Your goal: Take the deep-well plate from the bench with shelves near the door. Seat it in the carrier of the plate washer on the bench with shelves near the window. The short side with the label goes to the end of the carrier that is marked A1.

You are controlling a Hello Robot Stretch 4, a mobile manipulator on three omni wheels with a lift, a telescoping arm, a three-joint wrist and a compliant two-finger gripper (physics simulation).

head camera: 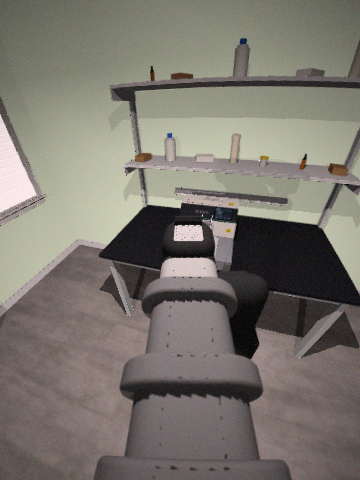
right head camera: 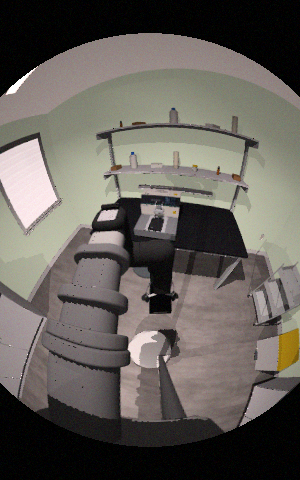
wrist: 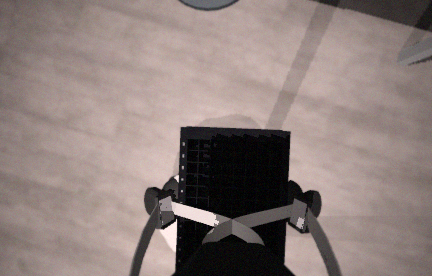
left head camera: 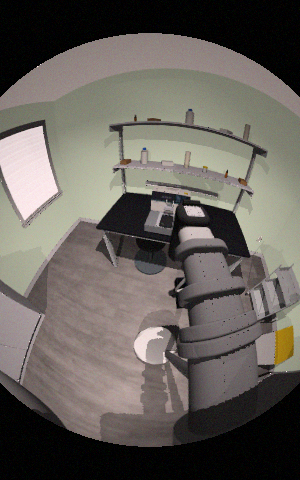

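My gripper is shut on the black deep-well plate, its pads against the long sides. The plate is over the floor, wells toward the wrist camera, with small marks along its left long edge in the wrist view. Its short-side label is not readable. The plate washer stands on the black bench near the window. Its dark carrier faces the front; the A1 mark is not readable. My arm partly covers the washer in the head view.
Two shelves with bottles and small boxes hang above the bench. A stool's round base shows under the bench. A white disc is low beneath the arm. A cart and a yellow-faced box stand right, a cabinet left.
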